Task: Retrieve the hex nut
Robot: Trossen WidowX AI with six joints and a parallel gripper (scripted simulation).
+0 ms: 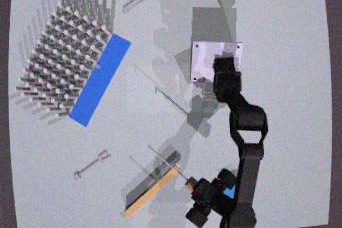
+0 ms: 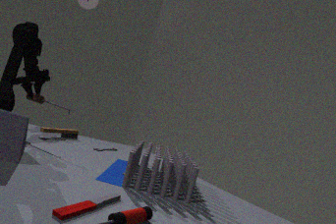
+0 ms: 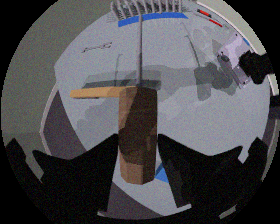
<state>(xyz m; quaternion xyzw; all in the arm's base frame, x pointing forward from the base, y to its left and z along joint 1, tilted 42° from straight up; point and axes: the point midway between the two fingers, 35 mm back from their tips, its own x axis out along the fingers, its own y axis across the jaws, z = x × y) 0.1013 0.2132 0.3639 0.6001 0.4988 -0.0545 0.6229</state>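
The brown-handled hook tool lies 70 mm ahead of my gripper tip, 80 mm to the right of it and 10 mm below it. Also, from my gripper tip: wrench (390 mm ahead, 60 mm to the right, 160 mm below); then blue taped strip (330 mm ahead, 390 mm to the right, 160 mm below); then hex nut (330 mm ahead, 440 mm to the right, 160 mm below).
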